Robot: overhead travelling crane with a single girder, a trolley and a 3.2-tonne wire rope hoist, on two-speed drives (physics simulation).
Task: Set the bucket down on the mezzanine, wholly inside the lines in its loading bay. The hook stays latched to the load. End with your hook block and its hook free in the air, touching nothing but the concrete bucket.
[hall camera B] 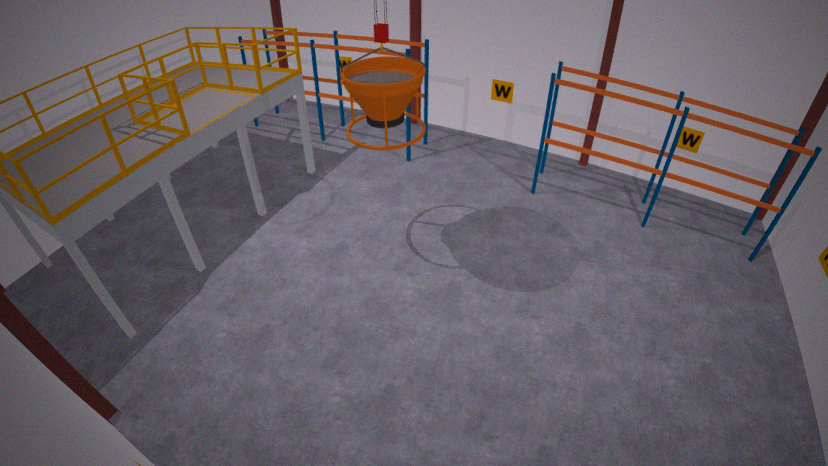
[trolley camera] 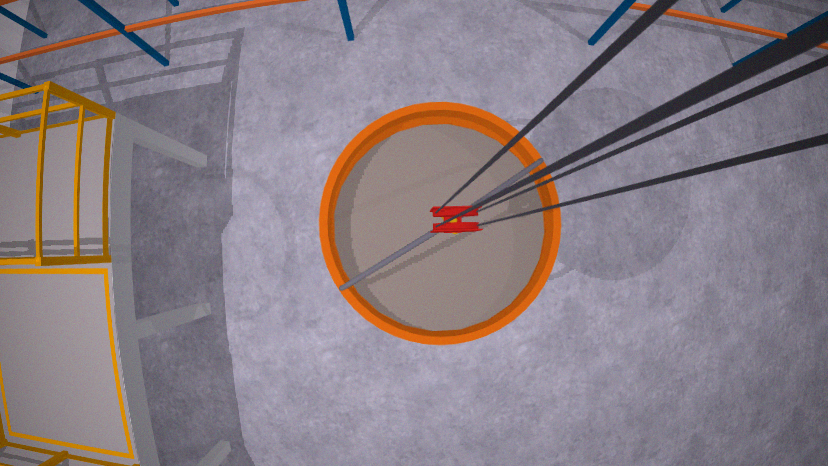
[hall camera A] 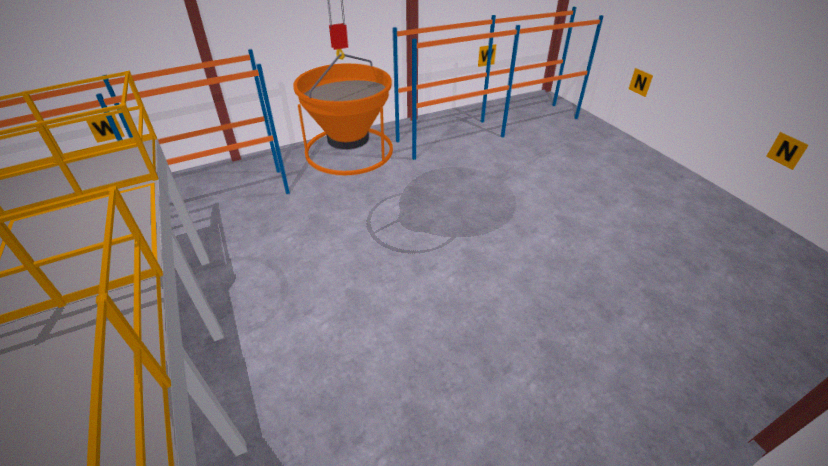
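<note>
My red hook block hangs on its ropes. My hook is latched to the bail of the orange concrete bucket. The bucket hangs upright in the air, filled with grey material, its ring foot clear of the floor. The mezzanine is at the left; the bucket hangs beside it, apart from its edge. The yellow bay lines show at lower left in the trolley view, at a railing gap. Hall camera A hides the bay behind railings.
Yellow railings border the mezzanine on both sides of the bay opening. A blue and orange rack stands behind the bucket near the wall. Another rack stands further right.
</note>
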